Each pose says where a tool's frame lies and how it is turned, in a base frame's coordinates. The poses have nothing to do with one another.
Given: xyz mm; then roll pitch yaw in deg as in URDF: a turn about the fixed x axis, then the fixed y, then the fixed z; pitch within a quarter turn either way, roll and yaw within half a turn.
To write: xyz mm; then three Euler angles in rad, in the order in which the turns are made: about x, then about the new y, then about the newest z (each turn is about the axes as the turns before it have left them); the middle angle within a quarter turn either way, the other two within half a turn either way. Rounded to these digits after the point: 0 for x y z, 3 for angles.
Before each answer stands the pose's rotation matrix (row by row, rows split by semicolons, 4 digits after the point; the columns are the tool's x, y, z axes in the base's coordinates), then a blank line. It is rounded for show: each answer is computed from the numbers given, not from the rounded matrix.
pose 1, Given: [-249, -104, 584, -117.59, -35.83, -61.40]
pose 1, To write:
0.3881 -0.1583 0.9079; -0.7118 -0.6772 0.1862; 0.5854 -0.7186 -0.3755

[-249, -104, 584, -2.681, 1.138, 0.387]
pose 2, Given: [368, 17, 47, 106.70, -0.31, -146.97]
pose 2, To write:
-0.8384 -0.1523 -0.5234; -0.5451 0.2437 0.8022; 0.0054 0.9578 -0.2874

[368, 17, 47, -1.915, -0.551, 2.962]
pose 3, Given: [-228, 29, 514, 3.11, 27.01, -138.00]
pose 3, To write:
-0.6621 0.6498 -0.3733; -0.5961 -0.7585 -0.2631; -0.4541 0.0483 0.8896

[-228, 29, 514, 0.288, -0.383, -2.366]
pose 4, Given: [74, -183, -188, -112.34, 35.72, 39.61]
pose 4, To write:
0.6255 -0.1737 -0.7607; 0.5176 -0.6371 0.5711; -0.5838 -0.7509 -0.3086

[74, -183, -188, -2.066, -0.864, 0.271]
